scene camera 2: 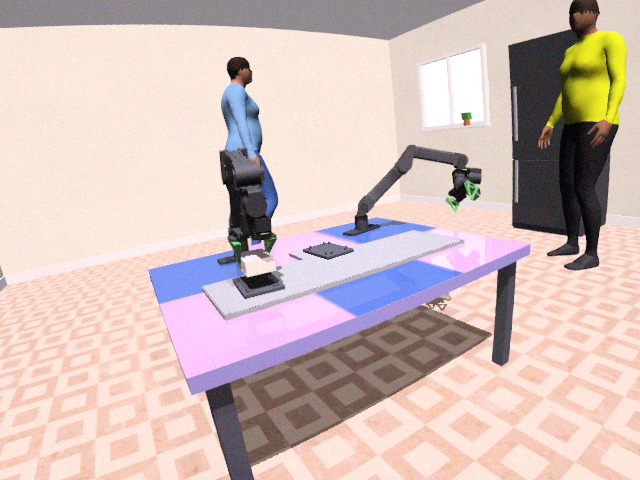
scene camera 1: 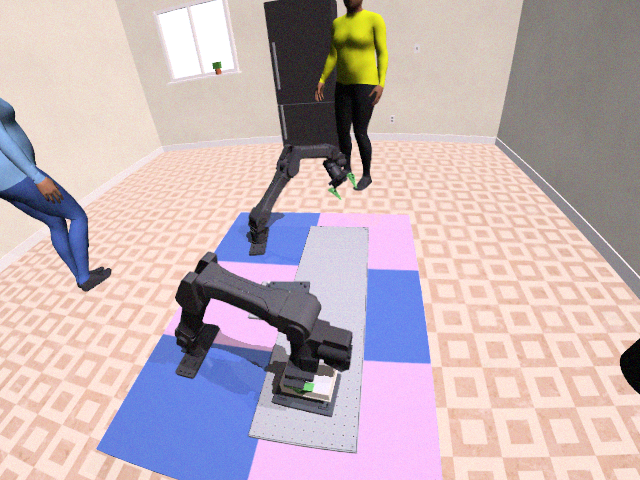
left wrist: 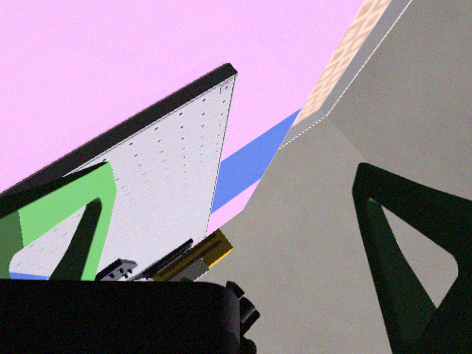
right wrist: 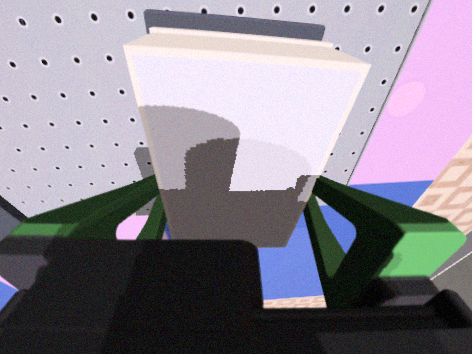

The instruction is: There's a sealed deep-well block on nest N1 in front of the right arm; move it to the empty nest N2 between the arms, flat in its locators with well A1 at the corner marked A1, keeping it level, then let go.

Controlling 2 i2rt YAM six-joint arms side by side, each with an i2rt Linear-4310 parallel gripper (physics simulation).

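Frame: origin at the left arm's base, x right, y ahead, z up, level; centimetres.
Seen in the pictures: left gripper, fingertip midpoint: (scene camera 2: 463,205) (scene camera 1: 348,194) (left wrist: 234,176); right gripper, fingertip midpoint: (scene camera 1: 304,377) (left wrist: 182,279) (right wrist: 235,177); left arm's base, link origin: (scene camera 2: 362,230) (scene camera 1: 259,241); right arm's base, link origin: (scene camera 1: 199,350).
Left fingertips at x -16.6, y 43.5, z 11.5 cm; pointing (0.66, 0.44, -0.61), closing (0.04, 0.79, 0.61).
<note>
Offsets run from my left fingertips to a thing's middle. Level surfaces: height alone.
The sealed block @(dx +88.5, dy -20.1, dz -2.3 cm) (scene camera 1: 323,387) (scene camera 2: 258,264) (right wrist: 280,100), cream with a white top, hangs roughly level a little above dark nest N1 @(dx +88.1, dy -21.3, dz -9.4 cm) (scene camera 1: 302,406) (scene camera 2: 263,290) (right wrist: 225,24); a gap shows between them in scene camera 2. My right gripper (scene camera 2: 253,255) (right wrist: 235,177) is shut on its two opposite sides. Empty nest N2 @(dx +52.2, dy -28.8, dz -9.2 cm) (scene camera 1: 290,285) (scene camera 2: 328,250), a dark plate with small upright locators, lies between the arms, partly hidden by the right arm in scene camera 1. My left gripper (scene camera 1: 347,192) (scene camera 2: 465,204) (left wrist: 234,176) is open and empty, high beyond the plate's far end. The A1 marks are unreadable.
Both nests stand along a long grey perforated plate @(dz -10.2 cm) (scene camera 1: 338,258) (scene camera 2: 382,263) (left wrist: 175,150) on the blue and pink table. The right arm arches over the near part of the plate. A yellow-brown piece (left wrist: 215,246) shows low in the left wrist view. Two people stand beyond the table.
</note>
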